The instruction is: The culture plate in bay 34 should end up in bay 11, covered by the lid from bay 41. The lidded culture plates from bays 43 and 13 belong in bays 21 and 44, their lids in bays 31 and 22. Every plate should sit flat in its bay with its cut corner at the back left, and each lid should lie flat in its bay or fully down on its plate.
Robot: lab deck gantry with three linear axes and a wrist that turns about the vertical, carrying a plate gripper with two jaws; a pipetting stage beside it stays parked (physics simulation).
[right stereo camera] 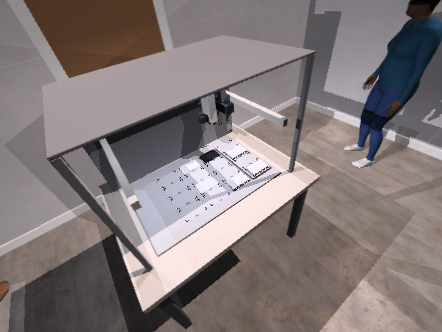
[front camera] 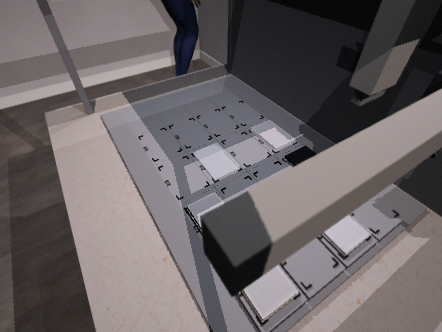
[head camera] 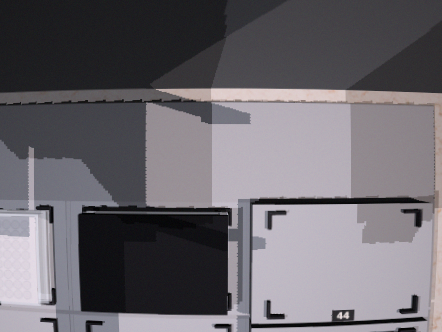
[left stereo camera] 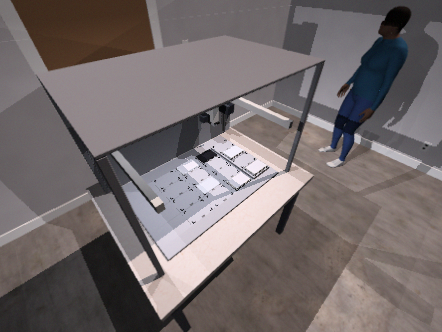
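Where they show: gripper, fingertip midpoint: point(right stereo camera: 225, 126) point(left stereo camera: 222, 126); robot's base at its link origin: point(right stereo camera: 186, 221) point(front camera: 139, 137) point(left stereo camera: 193, 222).
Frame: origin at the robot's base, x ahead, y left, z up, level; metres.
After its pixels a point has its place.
Observation:
Bay 44 point(head camera: 342, 260) @(z 0.014, x 0.554, y 0.367 m) is bare at the back right; other bay numbers are too small to read. A black plate point(front camera: 300, 156) @(z 0.017, x 0.356, y 0.358 m) point(head camera: 155, 265) @(z 0.017, x 0.395, y 0.364 m) point(left stereo camera: 205, 156) @(z 0.017, x 0.379, y 0.359 m) point(right stereo camera: 210, 156) @(z 0.017, x 0.392, y 0.349 m) lies left of it. A white textured piece point(front camera: 275, 136) @(z 0.014, x 0.245, y 0.361 m) point(head camera: 17, 260) @(z 0.014, x 0.269, y 0.364 m) lies further left in the back row. A flat white piece point(front camera: 217, 161) @(z 0.008, x 0.237, y 0.150 m) lies nearer the front in that column. The rightmost column holds two white textured pieces, one point(front camera: 346, 234) @(z 0.031, x 0.592, y 0.251 m) near the back and one point(front camera: 270, 292) @(z 0.029, x 0.592, y 0.040 m) at the front. Another white piece point(front camera: 204, 206) @(z 0.014, x 0.356, y 0.038 m) lies left of the front one. My gripper point(front camera: 369, 97) point(left stereo camera: 215, 122) @(z 0.156, x 0.580, y 0.402 m) is raised at the back; its jaws are unclear.
A thick beam point(front camera: 330, 180) @(z 0.400, x 0.625, y -0.014 m) crosses the front view and hides part of the deck. Another pale beam point(left stereo camera: 137, 180) @(z 0.400, x -0.169, y 0.067 m) stands over the left side. Frame posts point(left stereo camera: 303, 120) @(z 0.386, x 0.704, y -0.111 m) point(right stereo camera: 302, 115) @(z 0.395, x 0.712, y -0.116 m) stand at the table corners. A person point(left stereo camera: 377, 75) point(right stereo camera: 400, 65) stands beyond the table.

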